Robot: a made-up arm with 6 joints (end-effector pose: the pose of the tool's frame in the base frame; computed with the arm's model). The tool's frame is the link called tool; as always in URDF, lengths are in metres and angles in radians. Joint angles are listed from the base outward.
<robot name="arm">
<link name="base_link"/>
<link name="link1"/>
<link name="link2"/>
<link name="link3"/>
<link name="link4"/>
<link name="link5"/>
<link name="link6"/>
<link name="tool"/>
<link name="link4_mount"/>
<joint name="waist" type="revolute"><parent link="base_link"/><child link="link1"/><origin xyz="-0.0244 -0.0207 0.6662" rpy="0 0 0"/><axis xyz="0 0 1"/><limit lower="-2.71" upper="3.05"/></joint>
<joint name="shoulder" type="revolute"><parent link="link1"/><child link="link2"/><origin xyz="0.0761 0.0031 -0.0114" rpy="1.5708 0 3.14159"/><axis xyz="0 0 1"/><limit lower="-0.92" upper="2.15"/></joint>
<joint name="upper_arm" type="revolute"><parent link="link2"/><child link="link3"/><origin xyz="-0.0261 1.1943 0.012" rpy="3.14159 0 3.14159"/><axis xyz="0 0 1"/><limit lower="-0.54" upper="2.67"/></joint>
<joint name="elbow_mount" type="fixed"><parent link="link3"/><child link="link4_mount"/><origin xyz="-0.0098 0.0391 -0.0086" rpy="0 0 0"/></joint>
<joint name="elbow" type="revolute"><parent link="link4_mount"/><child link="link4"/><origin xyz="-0.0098 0.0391 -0.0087" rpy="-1.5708 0 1.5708"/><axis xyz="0 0 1"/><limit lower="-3.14" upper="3.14"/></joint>
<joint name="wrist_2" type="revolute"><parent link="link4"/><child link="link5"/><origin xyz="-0.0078 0.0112 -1.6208" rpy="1.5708 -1.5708 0"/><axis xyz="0 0 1"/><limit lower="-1" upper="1.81"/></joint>
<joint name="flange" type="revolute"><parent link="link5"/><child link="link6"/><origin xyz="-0.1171 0.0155 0.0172" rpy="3.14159 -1.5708 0"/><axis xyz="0 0 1"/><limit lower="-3.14" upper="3.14"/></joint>
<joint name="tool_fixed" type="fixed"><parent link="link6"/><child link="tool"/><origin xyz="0.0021 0.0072 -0.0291" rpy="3.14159 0 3.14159"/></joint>
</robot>
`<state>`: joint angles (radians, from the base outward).
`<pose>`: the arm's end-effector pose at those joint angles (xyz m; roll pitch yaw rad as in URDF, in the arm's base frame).
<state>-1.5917 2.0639 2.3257 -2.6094 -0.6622 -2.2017</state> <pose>0.0184 -2.7388 0.6731 -0.1421 0.7624 -1.3328</pose>
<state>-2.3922 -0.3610 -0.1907 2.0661 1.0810 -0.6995</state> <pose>-0.9016 -1.0284 2.0995 2.4518 1.1235 0.9761</pose>
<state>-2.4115 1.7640 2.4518 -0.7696 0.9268 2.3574</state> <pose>-1.8849 -1.6389 1.5967 0.5478 0.2603 -2.6342</pose>
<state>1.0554 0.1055 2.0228 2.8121 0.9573 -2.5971</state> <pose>-0.2540 -0.2803 3.4467 0.5031 0.4077 2.4633</pose>
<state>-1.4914 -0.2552 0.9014 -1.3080 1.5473 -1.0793</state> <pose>-0.1000 -0.3865 3.3394 -1.4093 0.6704 1.5189</pose>
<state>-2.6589 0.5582 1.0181 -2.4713 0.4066 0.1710</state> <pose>-2.0305 -1.0847 2.4621 -1.3907 -0.7590 1.6784</pose>
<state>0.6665 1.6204 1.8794 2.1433 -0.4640 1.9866</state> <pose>2.2833 1.7406 1.1317 -0.9135 -0.7099 -1.8088</pose>
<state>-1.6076 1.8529 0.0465 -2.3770 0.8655 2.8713</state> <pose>-0.0828 -0.8472 -1.3709 -2.0983 0.0712 0.5772</pose>
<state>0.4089 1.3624 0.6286 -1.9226 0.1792 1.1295</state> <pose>2.3491 1.0351 -0.2378 2.4581 -0.4307 1.2679</pose>
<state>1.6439 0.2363 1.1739 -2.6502 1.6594 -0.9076</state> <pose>-0.1027 1.3463 3.0705 -2.2820 0.4384 -0.8995</pose>
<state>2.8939 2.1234 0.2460 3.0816 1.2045 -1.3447</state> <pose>-0.5548 0.0585 -1.5717 1.8549 -1.3544 0.9892</pose>
